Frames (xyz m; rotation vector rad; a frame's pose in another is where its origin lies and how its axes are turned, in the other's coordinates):
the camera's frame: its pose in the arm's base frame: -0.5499 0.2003 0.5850 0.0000 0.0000 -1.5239
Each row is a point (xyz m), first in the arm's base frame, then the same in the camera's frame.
Working: the arm's base frame: its pose in the camera's frame: 0.2259 0.5399 -0.5850 0.0000 0.0000 1.5239

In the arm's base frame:
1: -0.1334 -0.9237 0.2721
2: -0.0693 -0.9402 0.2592
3: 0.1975 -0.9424 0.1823
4: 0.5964 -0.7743 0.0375
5: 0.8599 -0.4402 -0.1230
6: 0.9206 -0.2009 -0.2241
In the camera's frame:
1: 1.1423 0.3633 -0.3129
2: 1.1618 0.4266 -0.3258
3: 1.1765 0.6930 -0.4027
4: 1.0273 1.0994 -0.5475
5: 0.7059 1.3782 -0.7080
6: 0.4697 1.4501 -0.8091

